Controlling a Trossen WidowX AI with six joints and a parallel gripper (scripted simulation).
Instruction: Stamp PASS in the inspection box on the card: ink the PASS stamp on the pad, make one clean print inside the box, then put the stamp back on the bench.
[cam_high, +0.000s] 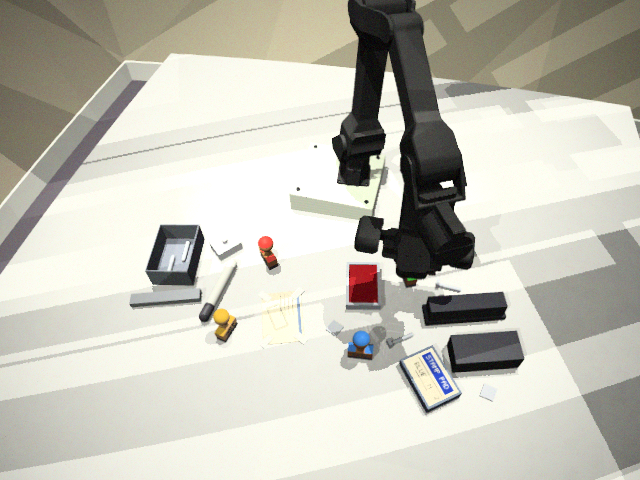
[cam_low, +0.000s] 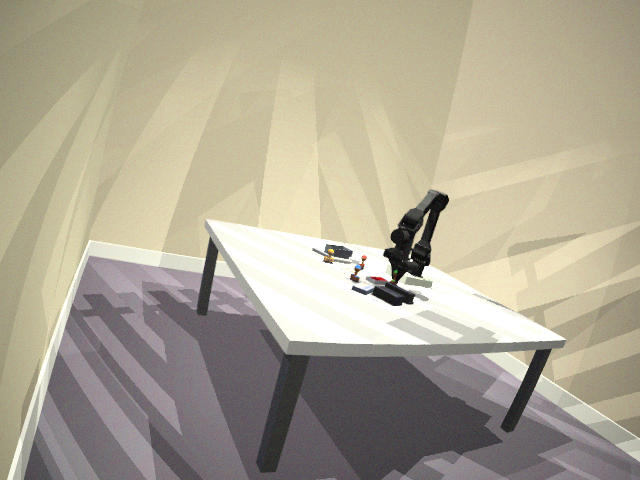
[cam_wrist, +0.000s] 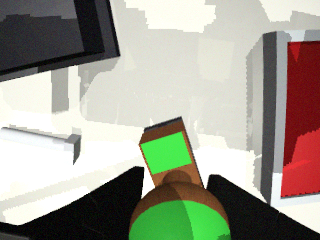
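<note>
The red ink pad is 2 cm ahead of my gripper tip, 8 cm to the right of it and 3 cm below it. Round my gripper tip: stamp tin: 18 cm ahead, 4 cm to the left, 2 cm below; then blue-knobbed stamp: 14 cm ahead, 7 cm to the right, 2 cm below; then green-knobbed stamp: right at my gripper tip.
</note>
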